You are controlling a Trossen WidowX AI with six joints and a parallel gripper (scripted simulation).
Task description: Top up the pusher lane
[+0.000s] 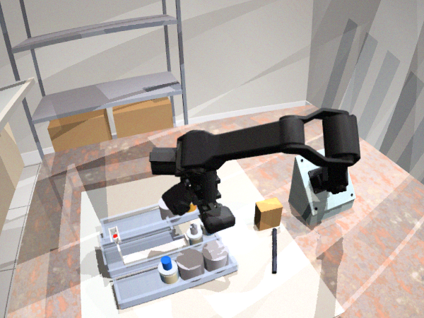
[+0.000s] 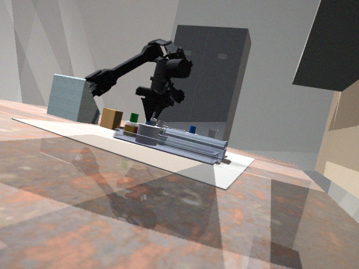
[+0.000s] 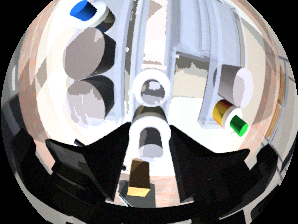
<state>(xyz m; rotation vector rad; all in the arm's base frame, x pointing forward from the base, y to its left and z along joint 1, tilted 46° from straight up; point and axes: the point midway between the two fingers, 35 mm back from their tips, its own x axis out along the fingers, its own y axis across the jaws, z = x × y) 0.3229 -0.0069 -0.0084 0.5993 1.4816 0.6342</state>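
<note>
Right now the sprung lane is 150 mm ahead of my gripper tip, 40 mm below it and 20 mm to the right of it. The rest, counted from my gripper tip: white pusher plate: 140 mm ahead, 20 mm to the right, 10 mm below; cardboard box: 160 mm behind, 20 mm below, 10 mm to the left; black rod: 130 mm behind, 100 mm to the left, 50 mm below.
</note>
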